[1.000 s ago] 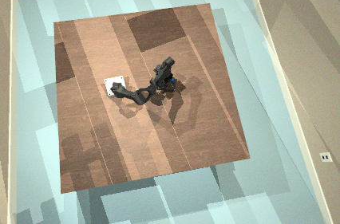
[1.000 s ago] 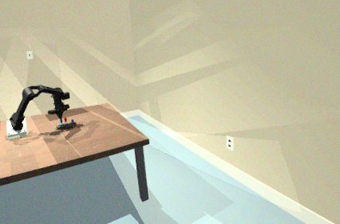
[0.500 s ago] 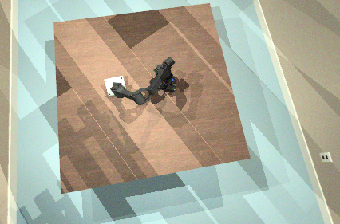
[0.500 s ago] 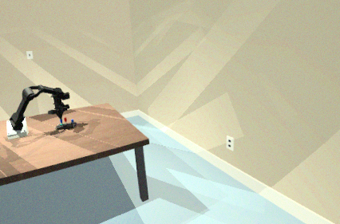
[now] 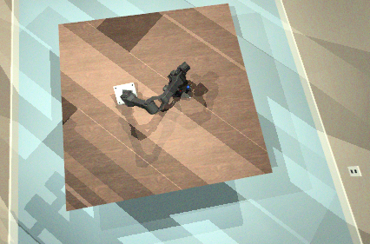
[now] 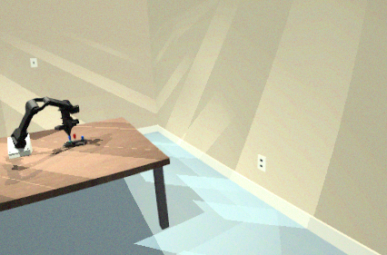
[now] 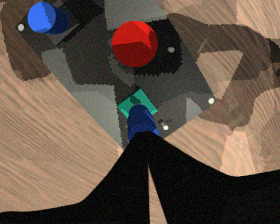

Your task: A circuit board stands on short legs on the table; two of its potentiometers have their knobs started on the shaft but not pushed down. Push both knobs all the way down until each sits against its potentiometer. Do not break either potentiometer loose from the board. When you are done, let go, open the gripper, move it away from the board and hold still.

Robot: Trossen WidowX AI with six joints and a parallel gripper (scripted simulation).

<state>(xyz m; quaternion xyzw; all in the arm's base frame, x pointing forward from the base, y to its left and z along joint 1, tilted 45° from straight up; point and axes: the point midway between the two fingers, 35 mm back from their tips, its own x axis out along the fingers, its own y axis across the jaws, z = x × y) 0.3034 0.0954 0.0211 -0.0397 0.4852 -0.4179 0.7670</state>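
Right now my gripper tip is 4 cm short of the red knob and 3 cm to the left of it. The rest, counted from my gripper tip: blue knob 2 cm below.
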